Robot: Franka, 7 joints.
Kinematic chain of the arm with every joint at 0, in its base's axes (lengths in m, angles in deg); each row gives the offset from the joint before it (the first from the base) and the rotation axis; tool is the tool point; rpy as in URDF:
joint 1: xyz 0 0 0.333 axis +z
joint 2: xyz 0 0 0 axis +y
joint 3: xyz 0 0 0.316 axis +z
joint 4: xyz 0.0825 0 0 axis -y
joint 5: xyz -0.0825 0 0.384 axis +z
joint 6: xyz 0 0 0 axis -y
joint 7: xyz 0.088 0 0 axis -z
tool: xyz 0 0 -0.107 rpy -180 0 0
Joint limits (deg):
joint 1: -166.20..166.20
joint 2: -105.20..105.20
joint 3: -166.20..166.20
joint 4: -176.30..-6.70
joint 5: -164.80..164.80
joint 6: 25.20..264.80
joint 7: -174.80..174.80
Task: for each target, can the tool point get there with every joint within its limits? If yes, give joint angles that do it. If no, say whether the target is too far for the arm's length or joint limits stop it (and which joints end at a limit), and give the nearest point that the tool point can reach.
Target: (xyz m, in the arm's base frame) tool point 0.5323 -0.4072 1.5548
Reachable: no: too far | nearest point 0.3277 -0.2507 1.0852 | short by 0.536 m
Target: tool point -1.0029 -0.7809 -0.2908
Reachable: no: too far | nearest point -0.6077 -0.4732 -0.0450 | short by 0.558 m
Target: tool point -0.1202 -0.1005 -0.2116
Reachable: yes | joints -132.52 88.95 -7.81 -132.68 -27.02 199.37 110.67
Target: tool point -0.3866 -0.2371 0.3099
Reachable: yes | joints -87.31 26.57 -45.28 -133.01 -80.63 63.49 99.46
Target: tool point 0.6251 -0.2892 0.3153
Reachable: yes | joints 5.41 35.97 -29.59 -102.30 51.74 173.22 112.85
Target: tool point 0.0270 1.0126 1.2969
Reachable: no: too far | nearest point 0.0166 0.6213 0.9244 | short by 0.540 m
